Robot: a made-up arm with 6 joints.
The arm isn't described. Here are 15 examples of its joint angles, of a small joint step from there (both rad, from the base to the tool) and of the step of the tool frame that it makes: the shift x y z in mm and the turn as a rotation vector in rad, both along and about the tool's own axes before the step.
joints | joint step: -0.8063 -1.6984 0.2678 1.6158 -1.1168 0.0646 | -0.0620 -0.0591 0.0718 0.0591 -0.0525 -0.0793
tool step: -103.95 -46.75 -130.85 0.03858 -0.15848 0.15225
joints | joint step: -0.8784 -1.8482 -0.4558 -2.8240 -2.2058 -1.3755 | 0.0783 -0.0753 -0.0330 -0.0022 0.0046 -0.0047
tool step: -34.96 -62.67 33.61 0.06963 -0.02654 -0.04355
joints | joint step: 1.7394 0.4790 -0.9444 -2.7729 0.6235 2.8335 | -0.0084 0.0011 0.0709 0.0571 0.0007 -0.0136
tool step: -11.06 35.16 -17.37 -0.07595 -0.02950 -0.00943
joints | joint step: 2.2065 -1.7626 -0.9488 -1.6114 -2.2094 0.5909 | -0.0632 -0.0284 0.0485 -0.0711 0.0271 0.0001
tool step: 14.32 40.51 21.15 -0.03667 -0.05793 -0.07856
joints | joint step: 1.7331 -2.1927 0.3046 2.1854 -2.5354 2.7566 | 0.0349 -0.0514 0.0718 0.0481 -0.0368 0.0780
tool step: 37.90 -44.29 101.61 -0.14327 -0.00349 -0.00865
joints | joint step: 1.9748 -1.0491 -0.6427 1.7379 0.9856 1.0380 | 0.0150 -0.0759 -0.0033 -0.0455 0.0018 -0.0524
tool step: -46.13 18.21 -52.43 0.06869 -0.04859 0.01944
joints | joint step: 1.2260 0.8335 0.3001 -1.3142 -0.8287 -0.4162 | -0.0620 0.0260 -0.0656 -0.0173 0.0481 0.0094
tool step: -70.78 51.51 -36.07 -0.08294 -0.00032 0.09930
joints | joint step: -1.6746 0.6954 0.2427 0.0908 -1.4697 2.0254 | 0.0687 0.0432 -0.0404 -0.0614 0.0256 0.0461
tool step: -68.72 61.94 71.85 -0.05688 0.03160 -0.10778
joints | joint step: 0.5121 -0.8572 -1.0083 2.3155 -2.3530 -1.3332 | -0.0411 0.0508 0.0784 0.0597 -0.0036 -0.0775
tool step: 21.71 46.26 -1.42 -0.03333 -0.05979 0.10945
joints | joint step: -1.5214 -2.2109 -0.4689 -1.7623 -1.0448 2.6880 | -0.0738 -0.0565 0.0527 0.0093 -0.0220 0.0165
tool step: -9.83 56.86 33.10 -0.04444 0.04271 -0.14720
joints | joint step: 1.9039 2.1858 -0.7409 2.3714 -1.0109 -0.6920 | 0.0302 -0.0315 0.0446 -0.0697 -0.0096 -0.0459
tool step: -50.09 -26.17 16.67 0.08568 -0.02861 0.10800
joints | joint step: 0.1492 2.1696 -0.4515 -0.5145 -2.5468 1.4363 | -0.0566 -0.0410 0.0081 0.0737 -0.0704 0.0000
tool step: 33.51 -3.45 -3.40 0.08495 0.03797 0.00276
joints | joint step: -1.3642 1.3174 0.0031 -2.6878 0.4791 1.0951 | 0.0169 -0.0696 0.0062 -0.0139 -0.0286 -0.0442
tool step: 21.16 -4.63 -72.15 0.02415 0.09964 0.05482
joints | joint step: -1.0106 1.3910 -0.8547 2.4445 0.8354 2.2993 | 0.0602 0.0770 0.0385 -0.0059 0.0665 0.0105
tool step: 47.41 1.59 43.90 -0.00131 -0.09692 0.00485
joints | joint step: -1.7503 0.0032 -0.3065 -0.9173 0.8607 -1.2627 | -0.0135 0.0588 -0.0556 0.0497 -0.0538 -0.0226
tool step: -41.83 48.07 -7.11 0.00322 -0.12001 -0.07940
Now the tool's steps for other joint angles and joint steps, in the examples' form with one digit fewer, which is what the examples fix.
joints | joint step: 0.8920 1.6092 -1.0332 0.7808 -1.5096 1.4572 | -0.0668 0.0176 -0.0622 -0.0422 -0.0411 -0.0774
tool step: -22.4 27.7 59.0 -0.0661 0.0684 -0.0181
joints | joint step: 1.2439 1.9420 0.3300 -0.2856 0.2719 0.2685 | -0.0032 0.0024 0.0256 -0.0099 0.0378 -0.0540
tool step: -2.0 10.6 6.4 -0.0589 -0.0117 0.0685
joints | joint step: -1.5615 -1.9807 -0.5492 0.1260 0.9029 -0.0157 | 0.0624 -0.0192 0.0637 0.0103 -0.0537 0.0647
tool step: -49.6 30.2 12.1 -0.0285 -0.0434 -0.0352
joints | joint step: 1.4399 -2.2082 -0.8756 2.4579 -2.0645 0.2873 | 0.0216 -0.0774 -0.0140 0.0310 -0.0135 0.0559
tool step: 28.6 -41.8 23.6 0.0538 0.0301 -0.0136
